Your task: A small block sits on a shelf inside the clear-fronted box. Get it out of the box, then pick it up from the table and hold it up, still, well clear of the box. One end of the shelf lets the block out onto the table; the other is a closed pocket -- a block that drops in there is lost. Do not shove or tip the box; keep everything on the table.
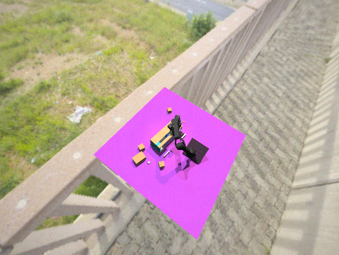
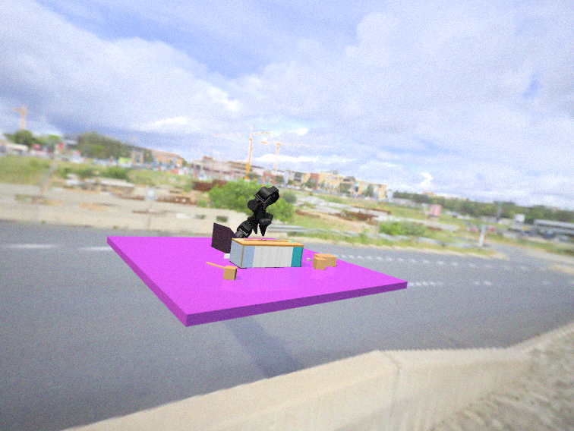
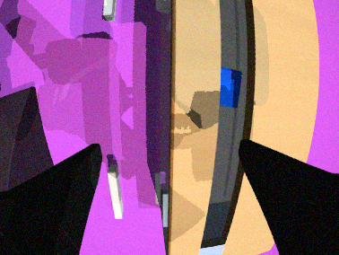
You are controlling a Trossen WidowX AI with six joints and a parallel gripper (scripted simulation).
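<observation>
The blue block lies 6 cm ahead of my gripper tip, 2 cm to the left of it and 7 cm below it. From my gripper tip the other things lie so: thin orange stick (3 cm ahead, 29 cm to the right, 15 cm below).
</observation>
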